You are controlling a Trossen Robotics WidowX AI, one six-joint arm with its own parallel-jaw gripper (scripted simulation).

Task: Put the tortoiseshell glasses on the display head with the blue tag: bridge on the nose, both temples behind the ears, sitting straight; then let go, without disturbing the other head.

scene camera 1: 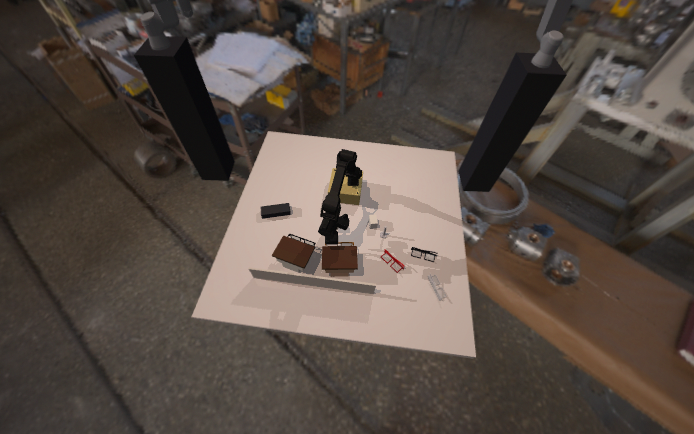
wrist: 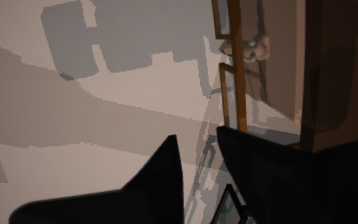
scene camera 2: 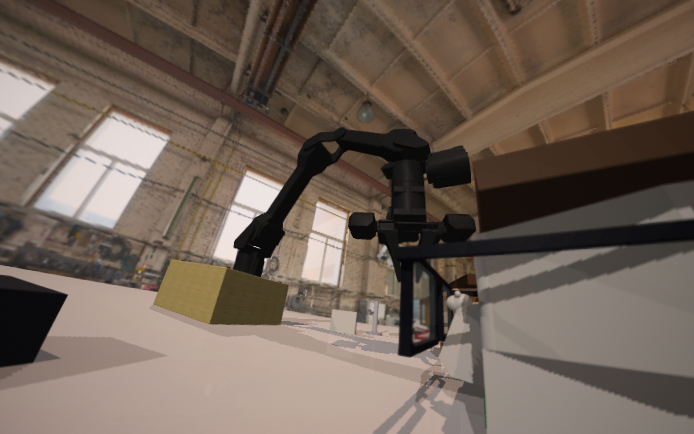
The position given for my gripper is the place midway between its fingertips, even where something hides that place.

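Observation:
My gripper [scene camera 2: 408,282] is visible; the wrist view [wrist: 197,138] shows it too.

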